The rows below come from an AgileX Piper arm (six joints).
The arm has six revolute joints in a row. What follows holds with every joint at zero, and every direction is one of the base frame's. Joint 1 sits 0.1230 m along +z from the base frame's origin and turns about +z. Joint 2 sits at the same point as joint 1 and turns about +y. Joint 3 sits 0.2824 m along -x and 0.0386 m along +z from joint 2 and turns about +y. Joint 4 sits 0.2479 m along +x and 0.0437 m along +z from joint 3 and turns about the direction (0.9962, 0, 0.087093). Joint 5 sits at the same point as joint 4 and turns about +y. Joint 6 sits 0.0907 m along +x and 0.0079 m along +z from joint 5 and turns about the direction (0.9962, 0, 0.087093). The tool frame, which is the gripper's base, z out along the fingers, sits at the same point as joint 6; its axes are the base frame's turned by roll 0.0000, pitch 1.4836 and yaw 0.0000 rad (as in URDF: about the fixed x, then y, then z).
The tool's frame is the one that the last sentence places.
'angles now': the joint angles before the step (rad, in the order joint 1, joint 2, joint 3, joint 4, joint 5, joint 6). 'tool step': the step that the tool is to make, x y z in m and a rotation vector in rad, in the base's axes. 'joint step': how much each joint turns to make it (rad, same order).
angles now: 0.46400, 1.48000, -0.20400, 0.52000, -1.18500, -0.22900
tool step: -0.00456, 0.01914, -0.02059, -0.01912, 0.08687, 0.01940
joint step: 0.13199, 0.09904, -0.00101, 0.11599, -0.01702, -0.00198
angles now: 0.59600, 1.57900, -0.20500, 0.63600, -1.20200, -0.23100
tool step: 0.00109, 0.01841, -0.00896, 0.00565, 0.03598, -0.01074
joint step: 0.10401, 0.06796, -0.04199, 0.11902, -0.00398, -0.00402
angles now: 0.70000, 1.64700, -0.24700, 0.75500, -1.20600, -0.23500
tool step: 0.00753, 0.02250, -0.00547, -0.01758, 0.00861, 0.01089
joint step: 0.07099, 0.07102, -0.07400, 0.06798, -0.00101, -0.03299
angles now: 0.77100, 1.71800, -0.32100, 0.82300, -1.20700, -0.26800
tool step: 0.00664, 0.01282, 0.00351, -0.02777, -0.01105, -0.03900
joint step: 0.04099, 0.02101, -0.06699, 0.09798, -0.00001, -0.08098
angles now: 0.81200, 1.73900, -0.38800, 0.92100, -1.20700, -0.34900
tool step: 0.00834, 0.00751, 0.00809, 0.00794, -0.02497, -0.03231
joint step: 0.00598, -0.00001, -0.05701, 0.04799, 0.00003, -0.04502
